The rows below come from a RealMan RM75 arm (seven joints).
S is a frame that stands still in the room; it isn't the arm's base.
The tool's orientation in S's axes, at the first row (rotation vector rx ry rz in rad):
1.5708 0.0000 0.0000
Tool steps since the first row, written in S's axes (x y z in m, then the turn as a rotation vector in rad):
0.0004 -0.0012 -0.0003 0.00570 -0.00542 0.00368
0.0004 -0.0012 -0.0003 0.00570 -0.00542 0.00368
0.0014 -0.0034 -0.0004 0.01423 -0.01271 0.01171
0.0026 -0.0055 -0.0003 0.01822 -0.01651 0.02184
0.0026 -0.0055 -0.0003 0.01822 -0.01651 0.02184
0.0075 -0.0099 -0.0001 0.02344 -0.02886 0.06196
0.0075 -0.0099 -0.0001 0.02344 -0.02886 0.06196
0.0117 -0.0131 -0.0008 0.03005 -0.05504 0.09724
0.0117 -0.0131 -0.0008 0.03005 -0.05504 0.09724
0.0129 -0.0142 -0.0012 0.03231 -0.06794 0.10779
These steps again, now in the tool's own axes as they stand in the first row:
0.0004 -0.0003 0.0012 0.00570 0.00368 0.00542
0.0004 -0.0003 0.0012 0.00570 0.00368 0.00542
0.0014 -0.0004 0.0034 0.01423 0.01171 0.01271
0.0026 -0.0003 0.0055 0.01822 0.02184 0.01651
0.0026 -0.0003 0.0055 0.01822 0.02184 0.01651
0.0075 -0.0001 0.0099 0.02344 0.06196 0.02886
0.0075 -0.0001 0.0099 0.02344 0.06196 0.02886
0.0117 -0.0008 0.0131 0.03005 0.09724 0.05504
0.0117 -0.0008 0.0131 0.03005 0.09724 0.05504
0.0129 -0.0012 0.0142 0.03231 0.10779 0.06794

